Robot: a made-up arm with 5 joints.
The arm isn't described. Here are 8 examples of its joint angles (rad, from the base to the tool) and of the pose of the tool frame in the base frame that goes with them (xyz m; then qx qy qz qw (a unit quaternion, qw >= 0)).
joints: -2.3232 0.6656 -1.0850 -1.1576 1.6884
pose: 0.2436 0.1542 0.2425 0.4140 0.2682 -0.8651 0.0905
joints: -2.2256 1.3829 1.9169 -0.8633 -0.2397
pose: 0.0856 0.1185 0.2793 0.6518 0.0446 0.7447 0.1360
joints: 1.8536 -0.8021 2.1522 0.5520 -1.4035
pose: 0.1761 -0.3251 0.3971 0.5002 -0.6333 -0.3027 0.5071
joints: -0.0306 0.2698 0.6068 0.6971 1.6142
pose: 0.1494 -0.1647 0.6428 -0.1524 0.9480 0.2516 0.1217
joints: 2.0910 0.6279 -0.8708 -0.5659 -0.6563
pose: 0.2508 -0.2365 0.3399 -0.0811 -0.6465 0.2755 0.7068
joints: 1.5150 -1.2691 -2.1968 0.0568 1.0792
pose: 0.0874 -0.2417 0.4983 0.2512 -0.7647 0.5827 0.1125
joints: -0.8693 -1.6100 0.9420 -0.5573 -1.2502
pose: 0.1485 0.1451 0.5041 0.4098 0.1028 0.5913 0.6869
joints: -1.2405 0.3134 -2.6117 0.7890 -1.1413
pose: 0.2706 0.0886 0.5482 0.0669 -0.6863 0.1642 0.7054
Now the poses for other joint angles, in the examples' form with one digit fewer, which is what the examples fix.
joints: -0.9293 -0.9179 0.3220 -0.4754 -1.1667
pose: 0.120 0.067 0.473 0.241 0.279 0.852 0.372
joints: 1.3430 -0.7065 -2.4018 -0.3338 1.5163
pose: 0.192 -0.225 0.515 -0.026 -0.733 0.513 0.445
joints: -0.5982 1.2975 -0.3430 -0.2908 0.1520
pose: 0.269 0.111 0.586 0.469 0.544 -0.677 0.162
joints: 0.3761 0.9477 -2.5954 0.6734 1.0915
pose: 0.258 -0.122 0.529 -0.565 -0.136 0.814 0.015
